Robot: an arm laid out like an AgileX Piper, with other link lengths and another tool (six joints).
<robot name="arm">
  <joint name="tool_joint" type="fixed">
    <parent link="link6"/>
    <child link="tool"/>
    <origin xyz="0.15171 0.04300 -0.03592" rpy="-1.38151 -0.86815 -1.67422"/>
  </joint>
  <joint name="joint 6" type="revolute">
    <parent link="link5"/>
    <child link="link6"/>
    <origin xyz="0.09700 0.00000 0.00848"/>
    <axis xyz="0.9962 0 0.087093"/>
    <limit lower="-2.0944" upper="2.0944"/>
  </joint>
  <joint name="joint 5" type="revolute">
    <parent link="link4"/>
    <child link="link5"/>
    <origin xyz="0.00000 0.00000 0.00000"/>
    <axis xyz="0 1 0"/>
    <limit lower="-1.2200" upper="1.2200"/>
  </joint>
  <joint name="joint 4" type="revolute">
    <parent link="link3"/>
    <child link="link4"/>
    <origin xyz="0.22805 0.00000 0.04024"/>
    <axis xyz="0.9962 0 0.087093"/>
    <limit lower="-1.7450" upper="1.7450"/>
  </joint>
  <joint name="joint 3" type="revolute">
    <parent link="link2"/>
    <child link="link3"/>
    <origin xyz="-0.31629 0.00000 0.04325"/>
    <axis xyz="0 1 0"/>
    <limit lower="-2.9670" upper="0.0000"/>
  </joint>
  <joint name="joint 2" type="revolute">
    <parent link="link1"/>
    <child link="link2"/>
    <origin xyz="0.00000 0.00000 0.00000"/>
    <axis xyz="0 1 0"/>
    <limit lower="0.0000" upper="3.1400"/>
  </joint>
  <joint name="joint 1" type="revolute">
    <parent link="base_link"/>
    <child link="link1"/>
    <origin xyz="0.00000 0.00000 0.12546"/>
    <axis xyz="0 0 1"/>
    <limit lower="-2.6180" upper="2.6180"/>
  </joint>
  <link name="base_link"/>
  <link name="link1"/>
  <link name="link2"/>
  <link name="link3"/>
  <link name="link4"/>
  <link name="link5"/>
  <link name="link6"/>
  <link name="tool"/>
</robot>
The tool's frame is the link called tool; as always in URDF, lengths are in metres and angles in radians.
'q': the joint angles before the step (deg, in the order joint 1, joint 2, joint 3, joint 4, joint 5, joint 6). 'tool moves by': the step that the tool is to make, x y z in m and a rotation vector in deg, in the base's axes. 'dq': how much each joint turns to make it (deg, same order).
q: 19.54, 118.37, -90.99, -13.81, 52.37, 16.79
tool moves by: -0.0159, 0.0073, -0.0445, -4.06, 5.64, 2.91
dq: 2.70, 5.91, -0.07, -1.95, 0.98, 0.41
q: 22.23, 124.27, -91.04, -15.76, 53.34, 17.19
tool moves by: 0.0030, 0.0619, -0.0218, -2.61, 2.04, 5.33
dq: 7.85, 9.51, -13.80, -0.68, 7.79, 0.92
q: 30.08, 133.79, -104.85, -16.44, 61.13, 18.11
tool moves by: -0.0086, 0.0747, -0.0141, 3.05, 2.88, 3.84
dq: 5.90, 9.33, -16.77, 5.27, 8.07, -1.61
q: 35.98, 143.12, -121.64, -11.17, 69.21, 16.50
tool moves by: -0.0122, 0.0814, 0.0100, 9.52, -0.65, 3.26
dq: 4.53, 3.96, -10.77, 7.33, 0.34, -0.45
